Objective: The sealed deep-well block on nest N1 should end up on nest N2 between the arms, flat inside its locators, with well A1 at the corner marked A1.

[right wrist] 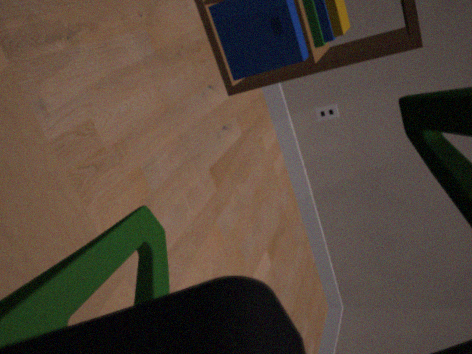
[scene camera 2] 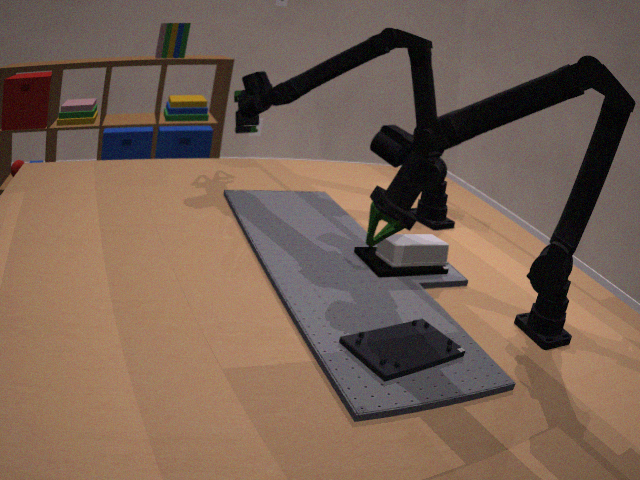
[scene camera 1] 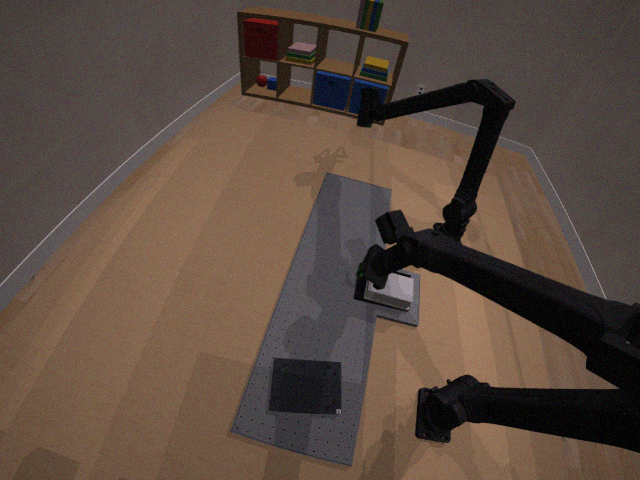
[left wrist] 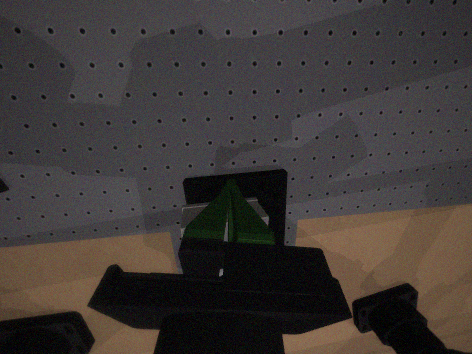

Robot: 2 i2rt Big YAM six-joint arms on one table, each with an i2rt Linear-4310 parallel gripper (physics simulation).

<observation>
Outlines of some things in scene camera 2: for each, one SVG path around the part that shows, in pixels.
My left gripper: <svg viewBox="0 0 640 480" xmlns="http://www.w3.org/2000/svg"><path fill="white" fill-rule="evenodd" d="M400 170L387 190L377 185L370 195L373 202L370 206L366 244L371 247L404 228L410 231L417 221L410 209L424 187L413 182L411 185L407 184L409 179ZM387 222L387 225L374 237L379 221L383 220Z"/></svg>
My right gripper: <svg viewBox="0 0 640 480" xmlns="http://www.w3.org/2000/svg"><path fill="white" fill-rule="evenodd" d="M235 91L234 102L238 102L235 133L256 132L256 126L244 126L259 124L259 114L251 113L247 106L248 101L255 95L247 95L245 90Z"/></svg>
</observation>
